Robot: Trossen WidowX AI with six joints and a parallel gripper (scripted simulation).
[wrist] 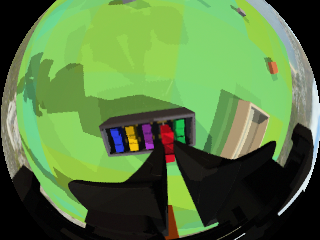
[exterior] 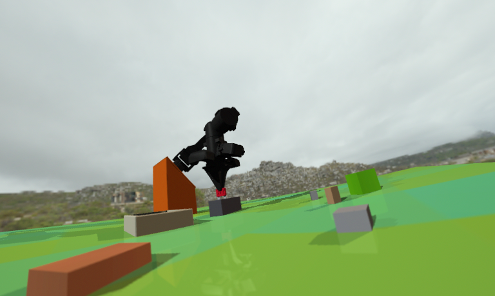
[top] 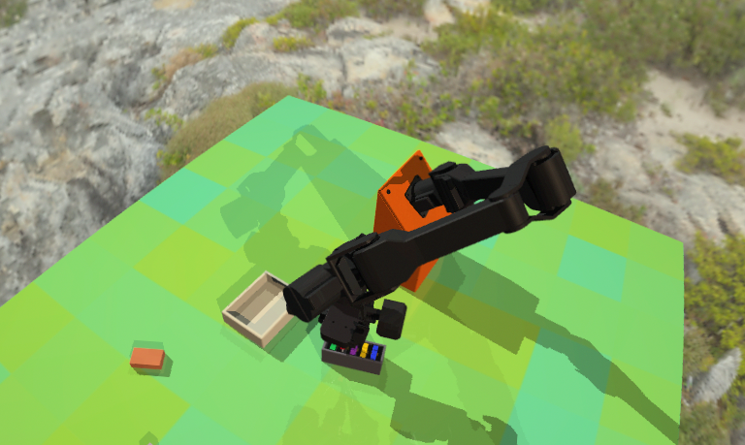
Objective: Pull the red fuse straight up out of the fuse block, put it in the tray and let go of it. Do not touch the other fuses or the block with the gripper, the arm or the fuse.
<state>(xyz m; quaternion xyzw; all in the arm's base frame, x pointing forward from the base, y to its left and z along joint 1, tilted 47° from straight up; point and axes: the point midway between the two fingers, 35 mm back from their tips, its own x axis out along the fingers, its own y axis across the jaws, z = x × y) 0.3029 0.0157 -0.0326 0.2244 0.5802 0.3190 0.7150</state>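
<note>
My gripper tip is now 2 cm past the tray, 18 cm to the left of it and 6 cm above it. Also, from my gripper tip: green cube 34 cm ahead, 4 cm to the left, 5 cm below; then red fuse 1 cm below.
</note>
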